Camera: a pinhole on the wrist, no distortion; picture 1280 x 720 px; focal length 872.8 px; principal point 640.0 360.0 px. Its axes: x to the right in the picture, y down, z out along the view. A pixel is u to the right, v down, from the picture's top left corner.
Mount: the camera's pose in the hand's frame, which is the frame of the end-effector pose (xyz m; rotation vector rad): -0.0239 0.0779 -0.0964 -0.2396 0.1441 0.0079
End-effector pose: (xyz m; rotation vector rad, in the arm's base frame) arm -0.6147 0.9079 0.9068 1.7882 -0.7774 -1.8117
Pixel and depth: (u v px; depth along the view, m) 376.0 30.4 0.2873
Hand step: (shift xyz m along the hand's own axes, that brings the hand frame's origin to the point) -0.0666 0.0414 0.2178
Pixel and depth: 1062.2 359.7 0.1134
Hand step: 0.0464 0.1042 0.0048
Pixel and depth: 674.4 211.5 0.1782
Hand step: 0.0090 0.0906 0.0810
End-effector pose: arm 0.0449 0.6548 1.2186 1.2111 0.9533 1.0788
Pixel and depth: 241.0 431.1 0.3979
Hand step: -0.1485 0.2054 0.3044
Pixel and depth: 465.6 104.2 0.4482
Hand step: -0.0459 0.0574 0.3782
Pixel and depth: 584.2 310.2 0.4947
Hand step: 0.0154 0.1680 0.3903
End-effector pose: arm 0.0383 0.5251 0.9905 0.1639 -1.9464 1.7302
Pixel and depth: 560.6 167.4 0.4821
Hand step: 0.0035 0.0892 0.3984
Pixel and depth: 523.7 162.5 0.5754
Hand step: -0.0152 0.0885 0.4984
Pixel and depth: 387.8 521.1 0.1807
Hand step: -0.0509 0.1536 0.0769
